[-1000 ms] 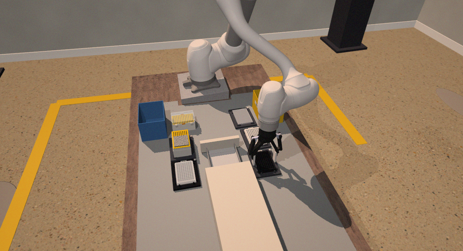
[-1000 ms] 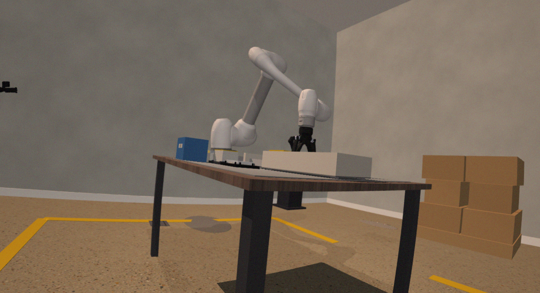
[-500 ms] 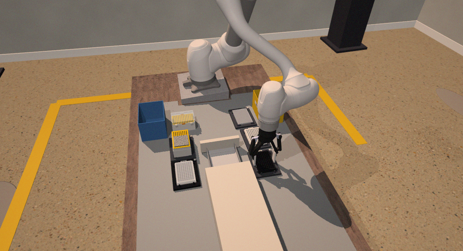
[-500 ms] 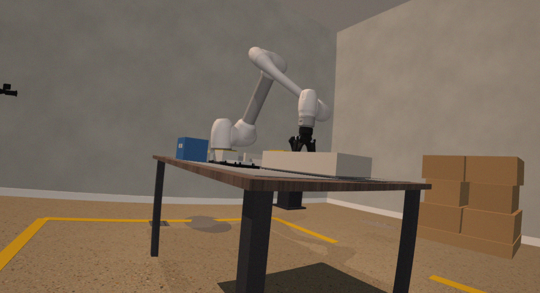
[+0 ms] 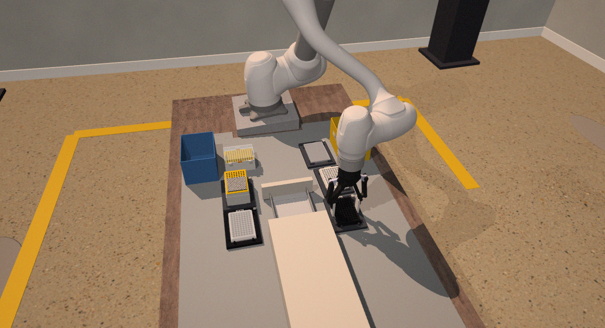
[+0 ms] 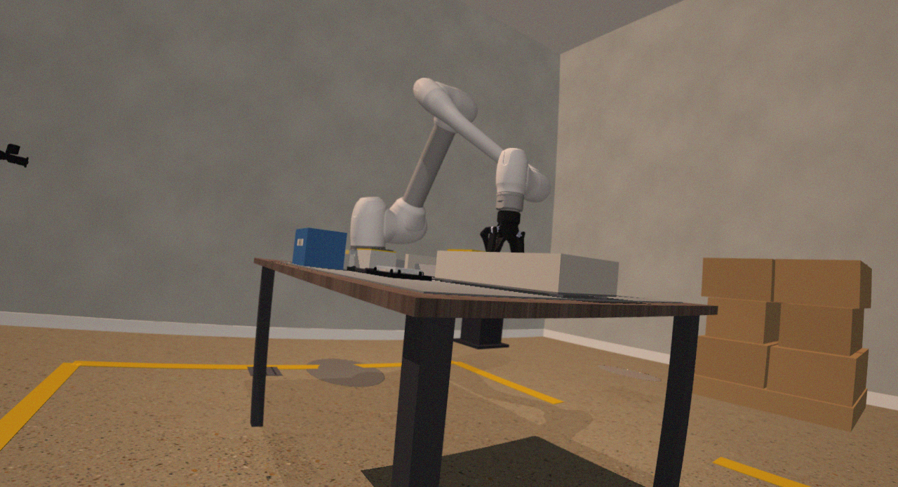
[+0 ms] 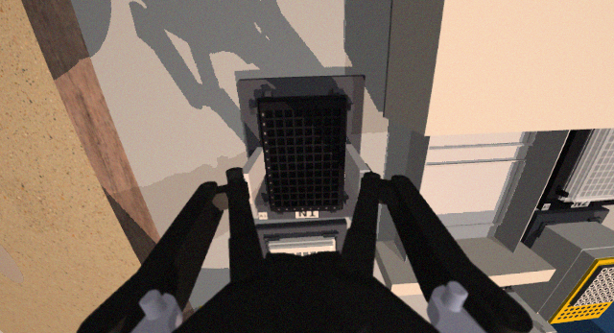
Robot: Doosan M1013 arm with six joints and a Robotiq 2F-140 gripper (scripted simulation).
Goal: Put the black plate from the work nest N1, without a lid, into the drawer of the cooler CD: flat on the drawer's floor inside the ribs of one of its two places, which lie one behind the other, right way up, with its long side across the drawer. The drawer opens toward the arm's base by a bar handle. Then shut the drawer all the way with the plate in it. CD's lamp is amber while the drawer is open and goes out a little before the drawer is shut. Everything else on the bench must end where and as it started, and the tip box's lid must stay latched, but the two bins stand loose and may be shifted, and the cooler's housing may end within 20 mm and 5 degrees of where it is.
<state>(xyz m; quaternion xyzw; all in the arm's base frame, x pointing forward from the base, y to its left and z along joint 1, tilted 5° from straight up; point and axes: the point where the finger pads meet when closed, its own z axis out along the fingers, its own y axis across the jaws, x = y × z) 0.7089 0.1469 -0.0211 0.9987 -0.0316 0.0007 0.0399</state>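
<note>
Right now the black plate is 2 cm below my hand. Also, from my hand: work nest N1: 3 cm below; then cooler CD: 10 cm ahead, 19 cm to the right, 1 cm below; then drawer: 3 cm behind, 18 cm to the right, 1 cm below.
</note>
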